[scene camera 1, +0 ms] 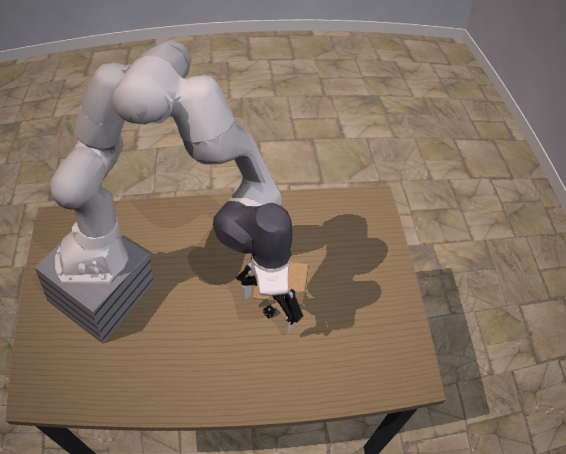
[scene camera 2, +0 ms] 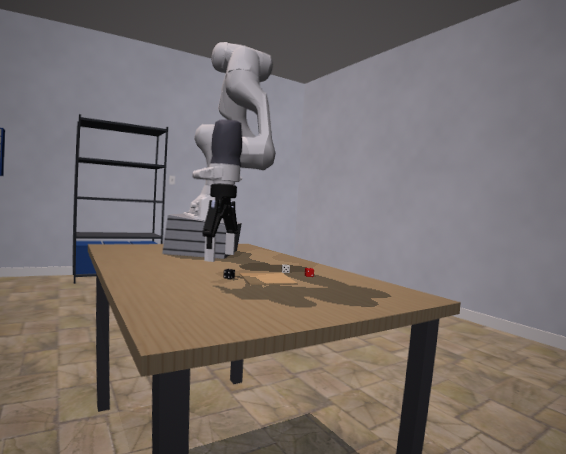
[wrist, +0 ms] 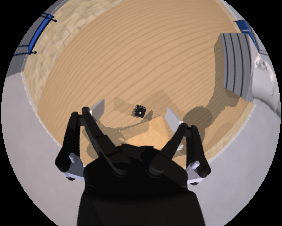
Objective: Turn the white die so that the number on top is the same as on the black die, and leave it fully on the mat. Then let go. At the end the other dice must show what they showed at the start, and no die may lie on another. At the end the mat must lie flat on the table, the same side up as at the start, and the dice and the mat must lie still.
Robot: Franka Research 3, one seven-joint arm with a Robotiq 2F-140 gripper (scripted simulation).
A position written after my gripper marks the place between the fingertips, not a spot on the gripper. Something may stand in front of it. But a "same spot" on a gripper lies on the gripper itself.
My gripper shows in scene camera 1, in scene camera 2 (220, 257) and in the wrist view. The same spot on my gripper: (scene camera 1: 294, 313) is (wrist: 68, 123).
